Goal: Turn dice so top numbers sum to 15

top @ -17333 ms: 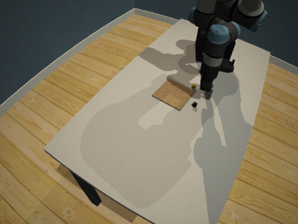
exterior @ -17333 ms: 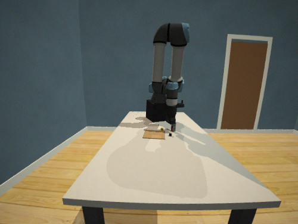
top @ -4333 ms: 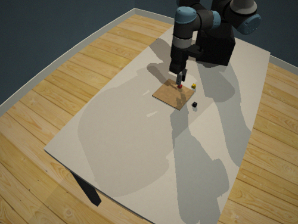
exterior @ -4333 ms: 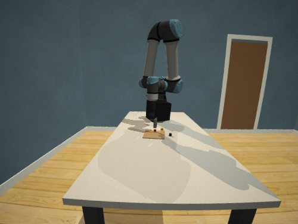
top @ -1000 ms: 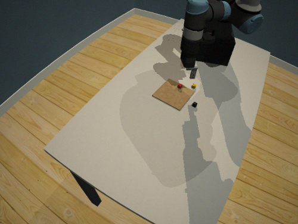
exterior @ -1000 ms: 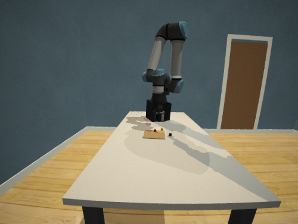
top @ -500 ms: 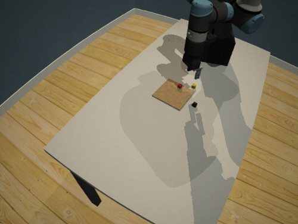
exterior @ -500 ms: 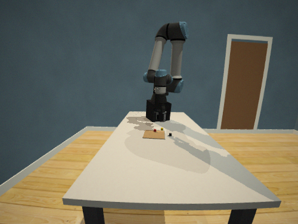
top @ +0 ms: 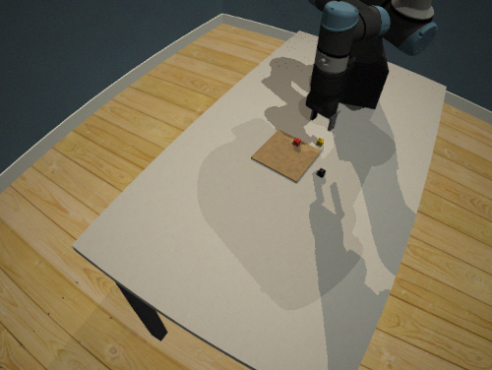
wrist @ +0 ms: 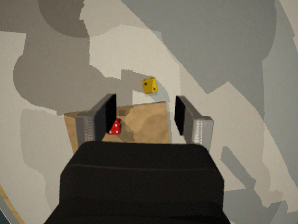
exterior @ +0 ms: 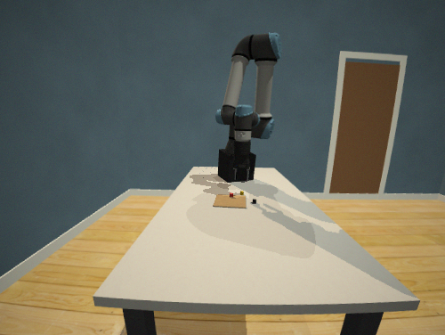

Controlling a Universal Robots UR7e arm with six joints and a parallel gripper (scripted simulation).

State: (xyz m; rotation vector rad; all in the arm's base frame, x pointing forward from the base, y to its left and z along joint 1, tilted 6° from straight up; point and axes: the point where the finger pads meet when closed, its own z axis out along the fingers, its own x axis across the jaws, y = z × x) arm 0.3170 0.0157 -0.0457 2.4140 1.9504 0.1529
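My gripper is now 1 cm past the yellow die and 9 cm above it. The rest, counted from my hand: black die: 10 cm ahead, 5 cm to the left, 9 cm below; then red die: 4 cm ahead, 5 cm to the right, 9 cm below; then brown mat: 8 cm ahead, 5 cm to the right, 10 cm below.
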